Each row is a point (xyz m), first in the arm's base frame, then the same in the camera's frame.
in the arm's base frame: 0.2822 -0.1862 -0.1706
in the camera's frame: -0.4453 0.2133 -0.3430
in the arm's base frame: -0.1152 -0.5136 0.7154
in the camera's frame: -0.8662 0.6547 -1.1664
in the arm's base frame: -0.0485 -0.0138 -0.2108
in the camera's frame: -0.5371 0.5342 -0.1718
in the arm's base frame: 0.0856 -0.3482 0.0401
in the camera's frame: -0.4883 0.4241 -0.5940
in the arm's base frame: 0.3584 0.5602 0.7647
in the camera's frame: -1.6370 0.1342 -0.4491
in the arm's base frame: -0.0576 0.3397 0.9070
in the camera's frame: -1.5917 0.5644 -0.6831
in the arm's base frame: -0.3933 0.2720 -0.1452
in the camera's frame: -0.7838 0.8675 0.0096
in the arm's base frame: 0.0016 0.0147 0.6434
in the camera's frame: -1.1764 0.5114 -0.7408
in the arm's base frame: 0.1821 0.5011 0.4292
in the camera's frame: -1.3541 0.3017 -0.2515
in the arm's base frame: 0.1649 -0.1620 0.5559
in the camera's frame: -0.9902 0.3536 -0.8179
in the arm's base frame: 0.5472 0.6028 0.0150
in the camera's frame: -1.1207 -0.0813 0.0862
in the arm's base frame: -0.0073 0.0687 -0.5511
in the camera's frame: -0.3465 0.4779 0.1194
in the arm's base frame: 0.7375 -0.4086 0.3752
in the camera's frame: -0.6852 -0.2128 -0.9047
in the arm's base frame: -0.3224 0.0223 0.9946
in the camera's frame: -1.4389 0.8463 -0.9583
